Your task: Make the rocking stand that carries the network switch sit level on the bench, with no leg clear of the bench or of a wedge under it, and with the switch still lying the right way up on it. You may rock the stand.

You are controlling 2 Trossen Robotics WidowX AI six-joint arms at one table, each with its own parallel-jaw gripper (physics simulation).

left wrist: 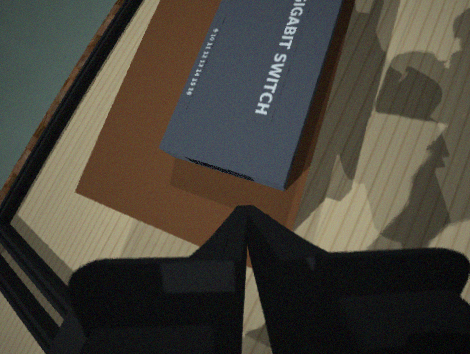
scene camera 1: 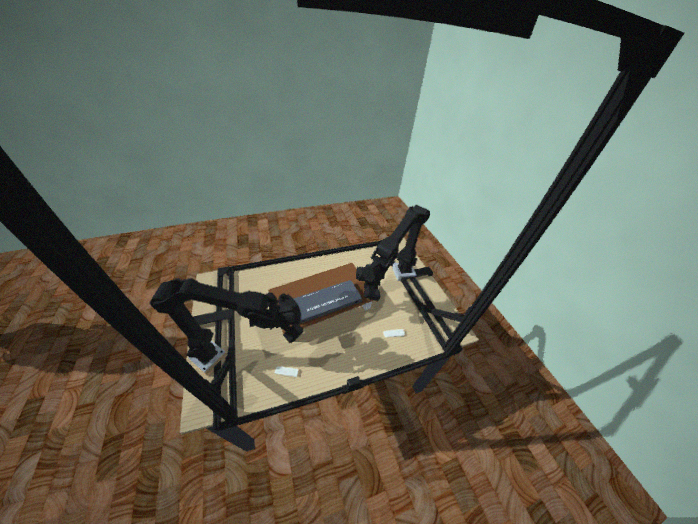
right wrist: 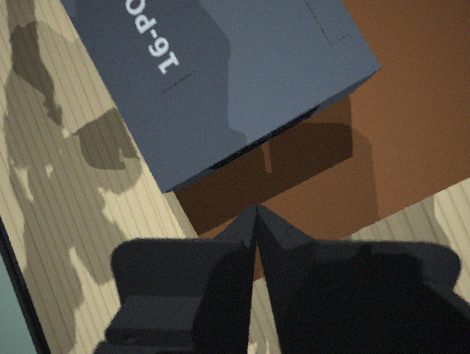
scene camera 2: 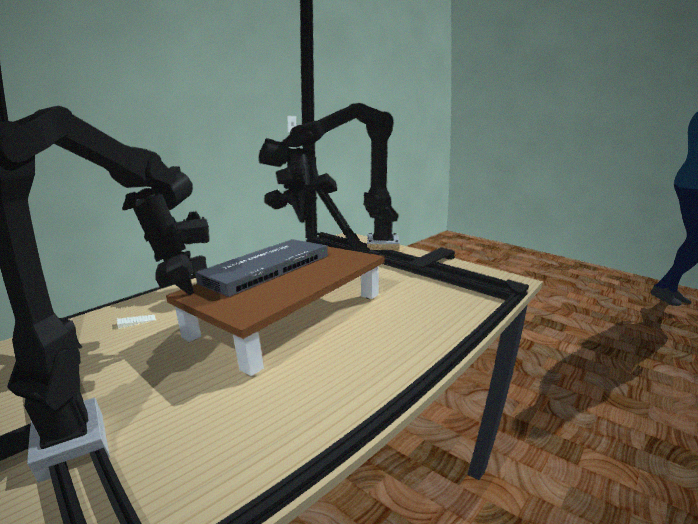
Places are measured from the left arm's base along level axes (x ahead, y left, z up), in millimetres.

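Pixels of known places: left gripper, fingertip midpoint: (left wrist: 244,213) (scene camera 2: 302,222); right gripper, fingertip midpoint: (scene camera 1: 364,293) (right wrist: 255,212) (scene camera 2: 191,293); left arm's base, origin of the base link: (scene camera 1: 206,354) (scene camera 2: 383,237); right arm's base, origin of the base link: (scene camera 1: 404,268) (scene camera 2: 63,427).
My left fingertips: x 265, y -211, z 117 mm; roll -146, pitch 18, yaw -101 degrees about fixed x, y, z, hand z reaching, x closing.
For each thing: its top centre in the pictures, then the offset to it from my left fingertips. "pt": a spot on its surface instead.
- grey network switch, surface spot: (scene camera 2: 264,265) pt 216 mm ahead, 42 mm right, 34 mm down
- switch's end, surface spot: (left wrist: 262,88) pt 98 mm ahead, 29 mm right, 37 mm down
- board, surface spot: (right wrist: 339,175) pt 335 mm ahead, 128 mm right, 60 mm down
The brown stand (scene camera 2: 295,293) on short white legs (scene camera 2: 249,355) sits mid-bench. The grey network switch (scene camera 2: 264,265) lies on it label up, along one long edge. In scene camera 1 the stand (scene camera 1: 307,284) and the switch (scene camera 1: 327,300) lie between my arms. My left gripper (scene camera 1: 294,334) is shut and empty, and hovers over one end of the stand (left wrist: 128,158), just past the switch's end (left wrist: 262,88). My right gripper (scene camera 2: 185,285) is shut and empty, its tip (right wrist: 256,210) at the board (right wrist: 339,175) by the switch's other end (right wrist: 226,70). I cannot tell whether any leg is off the bench.
Two flat white wedges lie loose on the bench (scene camera 1: 394,333) (scene camera 1: 287,371); one shows in scene camera 2 (scene camera 2: 135,320). A black frame rail (scene camera 2: 451,276) runs round the bench edge. A black post (scene camera 2: 307,104) stands behind the stand, near my left gripper (scene camera 2: 302,210).
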